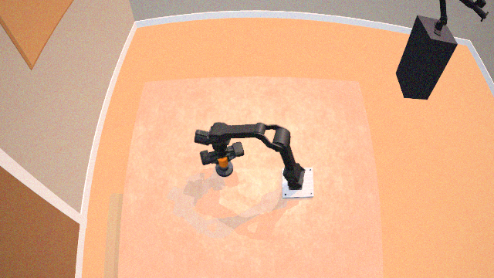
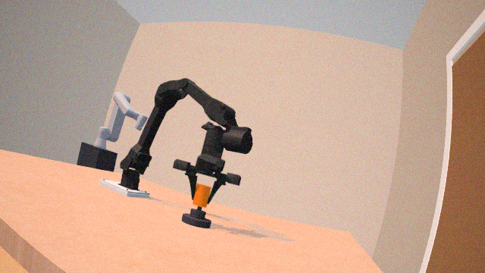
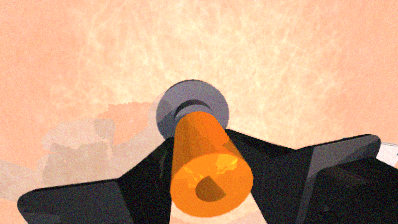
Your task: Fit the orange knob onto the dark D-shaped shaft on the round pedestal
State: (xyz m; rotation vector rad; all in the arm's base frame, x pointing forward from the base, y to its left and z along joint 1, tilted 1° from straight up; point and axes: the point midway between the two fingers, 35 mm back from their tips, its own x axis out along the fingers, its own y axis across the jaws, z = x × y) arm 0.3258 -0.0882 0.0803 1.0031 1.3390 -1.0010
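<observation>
Right now the round dark pedestal is 4 cm below my gripper tip. From my gripper tip the other things lie so: orange knob 2 cm above.
</observation>
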